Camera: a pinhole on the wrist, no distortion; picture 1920 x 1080 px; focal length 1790.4 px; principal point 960.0 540.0 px. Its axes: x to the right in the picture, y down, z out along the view. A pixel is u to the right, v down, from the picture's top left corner.
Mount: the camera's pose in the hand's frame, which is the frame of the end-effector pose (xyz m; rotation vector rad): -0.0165 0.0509 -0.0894 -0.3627 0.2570 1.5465
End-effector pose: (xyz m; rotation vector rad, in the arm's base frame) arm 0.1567 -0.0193 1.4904 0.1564 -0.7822 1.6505
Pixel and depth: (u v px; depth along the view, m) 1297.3 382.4 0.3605
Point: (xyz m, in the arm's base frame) -0.1416 -0.1567 1.5516
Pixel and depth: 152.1 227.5 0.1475
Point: 0.0912 -0.0636 1.5271
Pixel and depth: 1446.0 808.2 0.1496
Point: 0.0255 -0.0810 1.4313
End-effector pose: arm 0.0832 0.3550 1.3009 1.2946 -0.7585 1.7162
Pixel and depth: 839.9 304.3 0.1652
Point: 0.0226 0.2468 1.3167
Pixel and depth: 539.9 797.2 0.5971
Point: 0.1980 -0.1821 1.3112
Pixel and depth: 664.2 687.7 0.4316
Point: 0.1107 -0.0180 1.3205
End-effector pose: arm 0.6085 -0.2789 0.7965 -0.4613 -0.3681 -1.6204
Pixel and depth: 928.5 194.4 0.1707
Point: 0.7273 -0.2596 0.8568
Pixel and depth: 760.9 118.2 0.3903
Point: 0.7893 -0.1925 1.0689
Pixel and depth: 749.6 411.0 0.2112
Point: 0.7275 -0.2193 0.8851
